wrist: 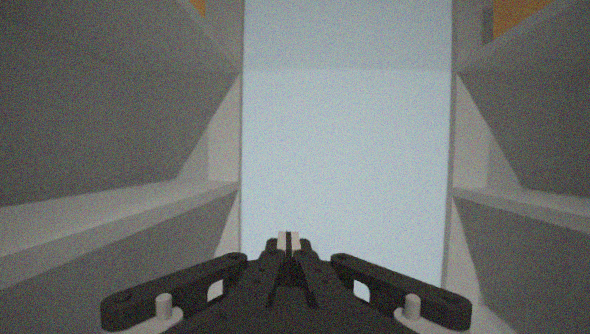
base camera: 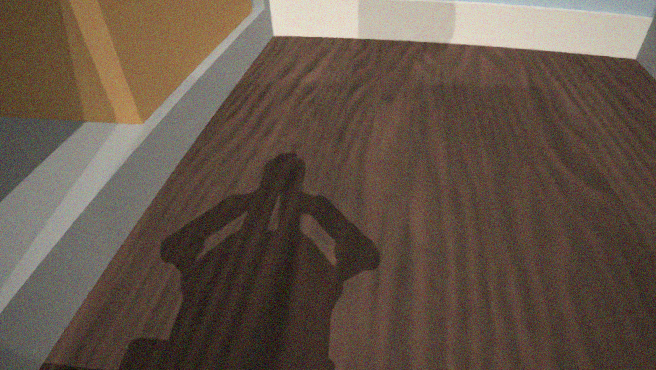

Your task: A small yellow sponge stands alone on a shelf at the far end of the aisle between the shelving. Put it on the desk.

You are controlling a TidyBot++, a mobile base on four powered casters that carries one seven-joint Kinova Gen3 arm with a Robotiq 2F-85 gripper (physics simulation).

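Places are measured from the arm's base along level axes (x ahead, y left, z up), in metres.
Pixels of known places: gripper, fingertip midpoint: [wrist: 288,245].
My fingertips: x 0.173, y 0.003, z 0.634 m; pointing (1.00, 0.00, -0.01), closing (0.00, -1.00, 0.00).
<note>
Behind a point stands the place of what it marks.
My gripper [wrist: 288,245] @(y 0.003, x 0.174, z 0.634 m) is shut, with its two pale fingertip pads together and nothing between them. It points along the aisle toward a light blue wall. The yellow sponge does not show in the base camera view or in the wrist view, and neither does the desk. Grey shelving stands on both sides in the wrist view, with a left shelf board [wrist: 120,217] @(y 0.266, x 0.389, z 0.594 m) and a right shelf board [wrist: 530,207] @(y -0.578, x 0.541, z 0.586 m).
In the base camera view, a grey shelf unit [base camera: 165,150] @(y 0.246, x 0.511, z -0.361 m) with an orange-brown panel [base camera: 185,45] @(y 0.249, x 0.662, z -0.276 m) runs along the left. The wooden floor [base camera: 475,200] @(y -0.157, x 0.464, z -0.397 m) carries the arm's shadow. A white baseboard [base camera: 525,30] @(y -0.369, x 0.948, z -0.356 m) and the blue wall [wrist: 345,150] @(y -0.227, x 0.977, z 0.723 m) close the far end.
</note>
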